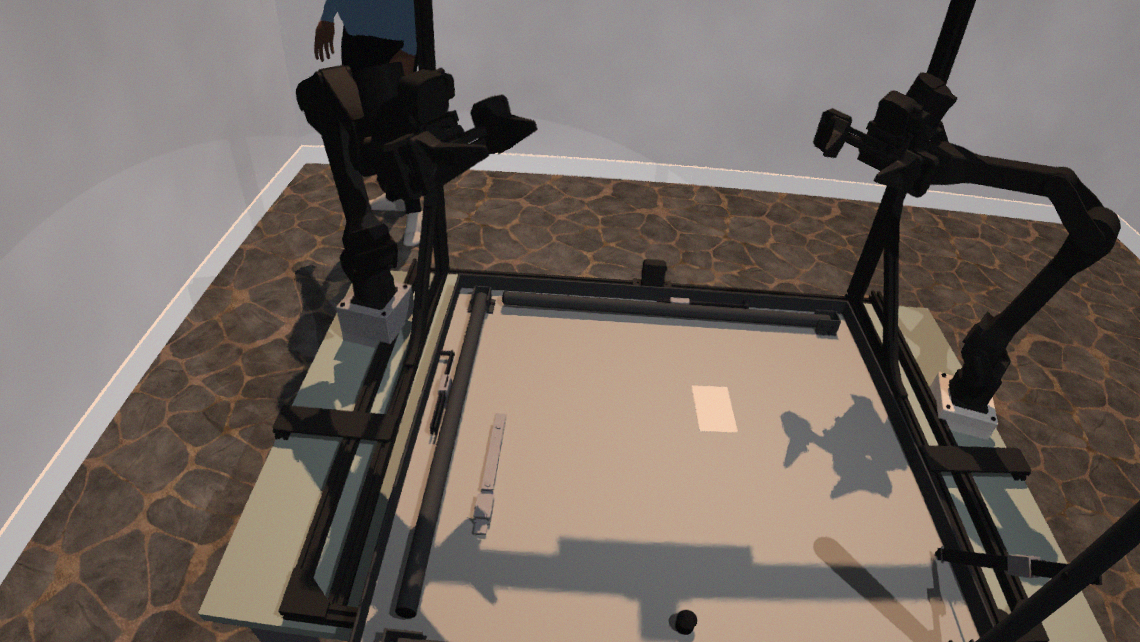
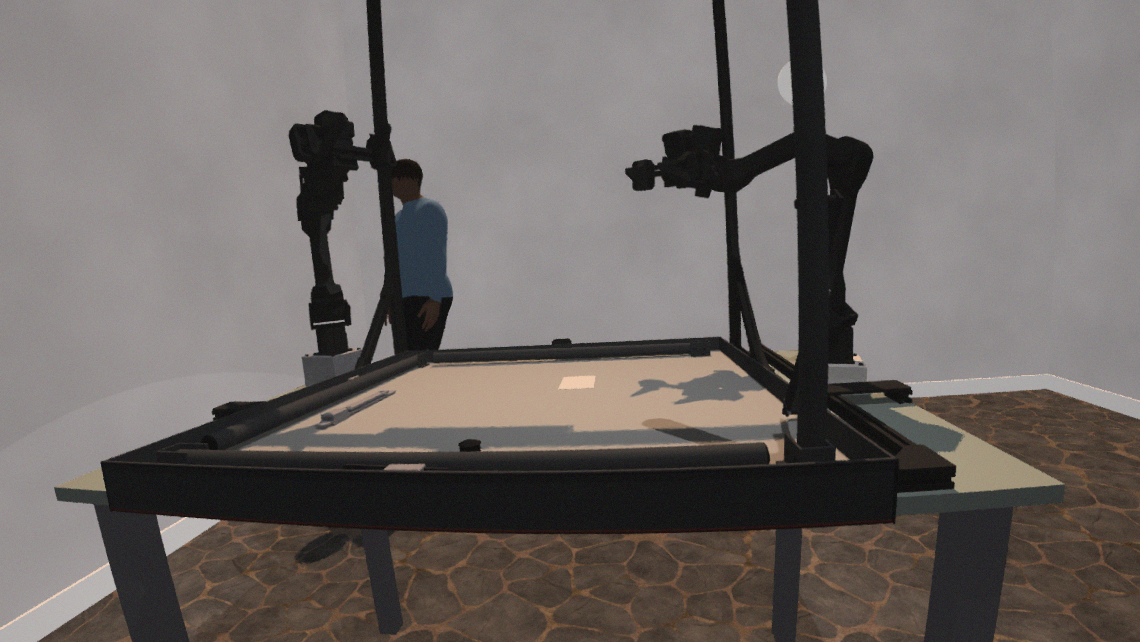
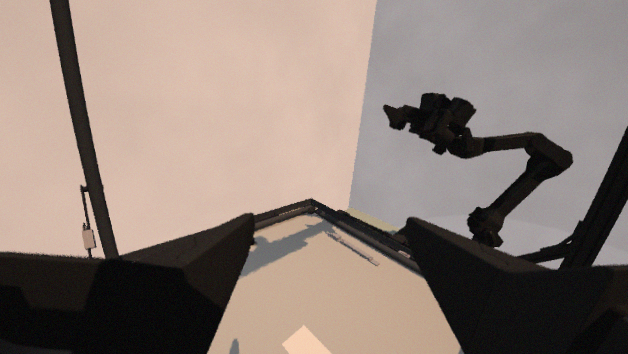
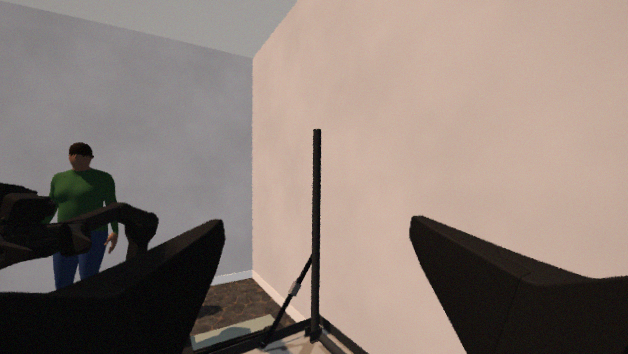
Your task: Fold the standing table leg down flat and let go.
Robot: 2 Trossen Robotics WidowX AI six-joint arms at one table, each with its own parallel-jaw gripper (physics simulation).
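Places are measured from the left arm's base along level axes (x ahead, y left, z up), in centimetres.
Pixels of known places: left gripper, fingertip midpoint: [image 1: 849, 165] [image 2: 641, 168] [image 3: 330, 223] [image 4: 63, 248]; right gripper, fingertip midpoint: [image 1: 512, 138] [image 2: 368, 122] [image 3: 392, 106] [image 4: 318, 227]; left arm's base at its link origin: [image 1: 967, 397] [image 2: 833, 360]; right arm's base at its link origin: [image 1: 374, 295] [image 2: 333, 352].
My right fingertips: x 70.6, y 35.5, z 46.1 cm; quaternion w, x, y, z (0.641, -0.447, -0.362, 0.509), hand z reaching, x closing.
Note:
Ahead of a thing's pixels: the offset from my right fingertips to its top centre. "pt": to the spot under its first point.
The standing table leg [image 1: 1068, 570] [image 2: 810, 239] [image 3: 77, 125] [image 4: 316, 200] is a dark round tube, upright at the front right corner of the upturned table frame. Its thin side brace {dz -28.2, dx -64.6, dy +10.2 cm} [image 1: 1018, 566] [image 3: 88, 237] [image 4: 294, 289] runs slanting from the leg to the frame. My left gripper [image 1: 859, 155] [image 2: 640, 175] [image 3: 330, 223] is open and empty, high above the back right of the table, apart from the leg. My right gripper [image 1: 510, 137] [image 2: 381, 149] [image 4: 318, 227] is open and empty, high at the back left; the leg shows between its fingers but stands far beyond them.
Folded dark legs lie along the left side [image 1: 446, 454], back {pt dz -44.8, dx -9.5, dy -35.0 cm} [image 1: 638, 305] and front {pt dz -43.0, dx -39.1, dy +24.8 cm} [image 2: 518, 459] of the frame. A pale metal strut {dz -44.6, dx +0.2, dy +7.6 cm} [image 1: 493, 462] [image 2: 355, 408] lies on the panel. Tall dark posts [image 1: 887, 255] [image 2: 378, 71] rise at the back corners. People [image 2: 422, 247] [image 4: 82, 195] stand beyond the table.

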